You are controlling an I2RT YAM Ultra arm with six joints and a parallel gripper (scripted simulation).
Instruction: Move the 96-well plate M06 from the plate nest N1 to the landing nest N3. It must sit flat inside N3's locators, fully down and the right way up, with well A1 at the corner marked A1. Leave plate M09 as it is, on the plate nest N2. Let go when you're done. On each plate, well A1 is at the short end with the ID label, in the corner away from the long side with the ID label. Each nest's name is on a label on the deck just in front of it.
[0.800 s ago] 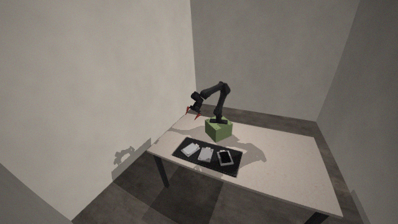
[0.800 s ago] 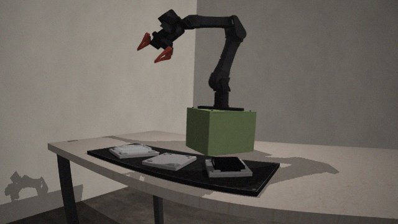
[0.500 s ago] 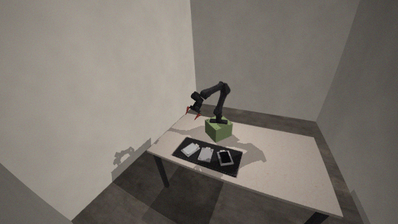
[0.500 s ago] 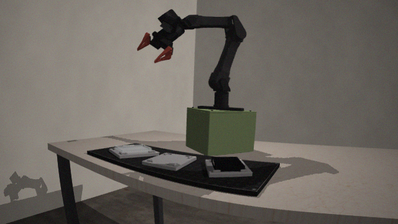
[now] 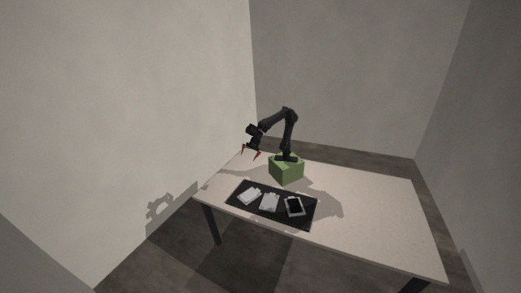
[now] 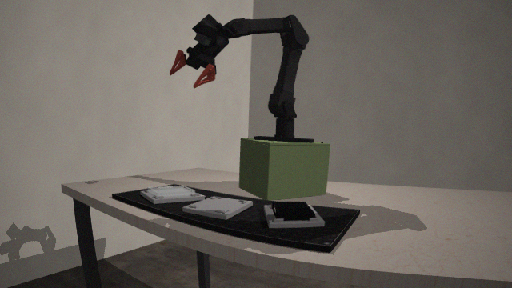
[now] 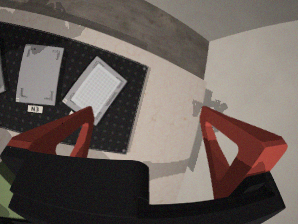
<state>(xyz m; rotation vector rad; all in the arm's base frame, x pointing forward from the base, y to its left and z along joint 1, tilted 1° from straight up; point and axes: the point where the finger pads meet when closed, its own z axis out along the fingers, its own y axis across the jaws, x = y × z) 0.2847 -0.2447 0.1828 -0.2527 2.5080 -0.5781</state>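
The white 96-well plate lies 33 cm below my hand, 4 cm ahead of it and 1 cm to the right of it. From my hand the other things lie so: label: 35 cm below, 4 cm to the left, 4 cm behind; black plate: 35 cm to the left, 33 cm below, 9 cm ahead.
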